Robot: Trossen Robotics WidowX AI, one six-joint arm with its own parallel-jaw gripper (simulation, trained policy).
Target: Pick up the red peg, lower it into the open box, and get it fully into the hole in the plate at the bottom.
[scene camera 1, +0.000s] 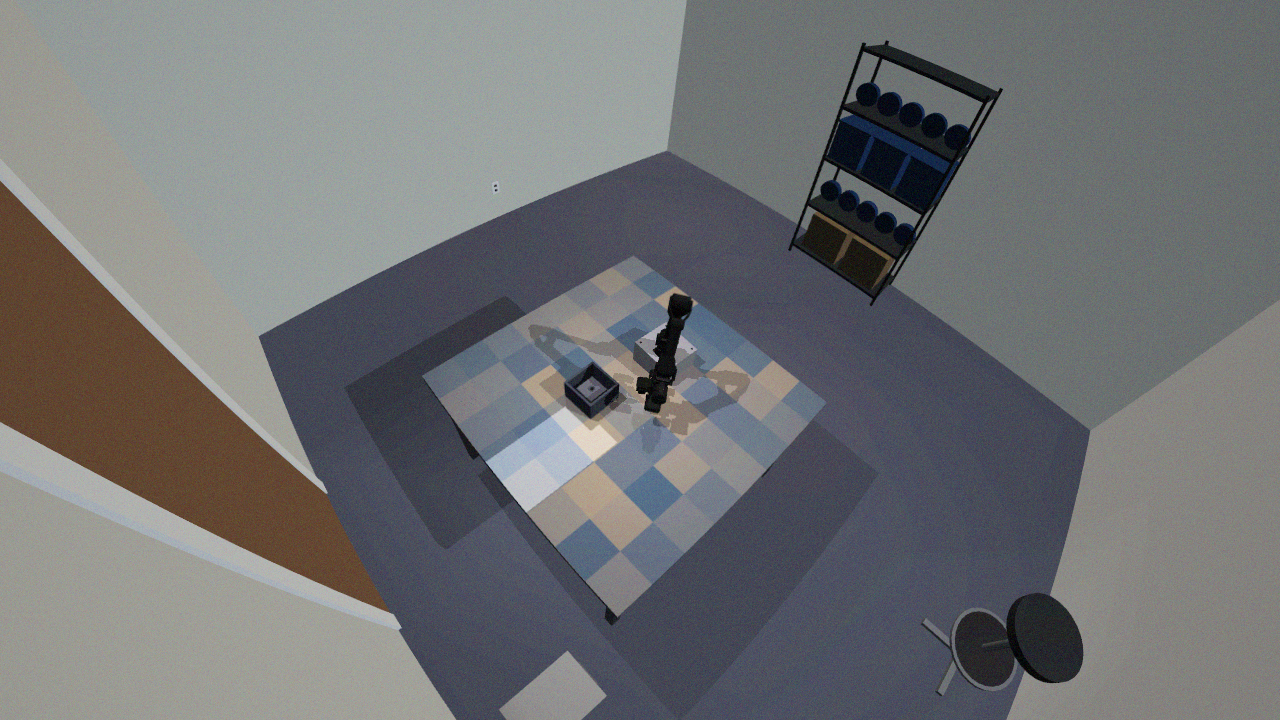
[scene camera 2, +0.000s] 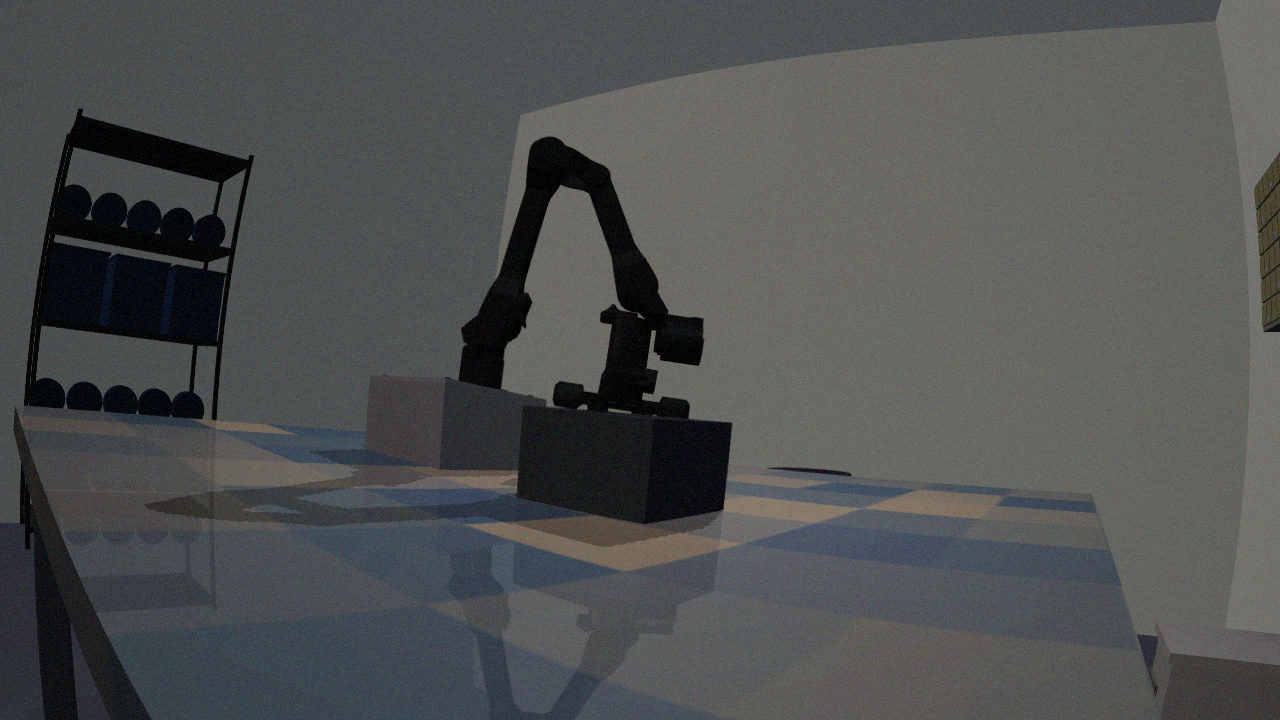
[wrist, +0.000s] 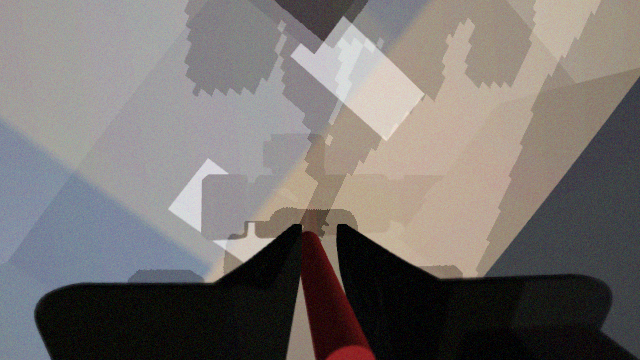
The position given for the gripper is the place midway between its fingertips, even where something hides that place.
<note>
In view: the gripper (wrist: pixel 319 233) and a dark box (scene camera 2: pixel 640 468).
The dark box also shows in scene camera 1 (scene camera 1: pixel 591 410). The wrist view does not show the dark box: it is out of frame.
</note>
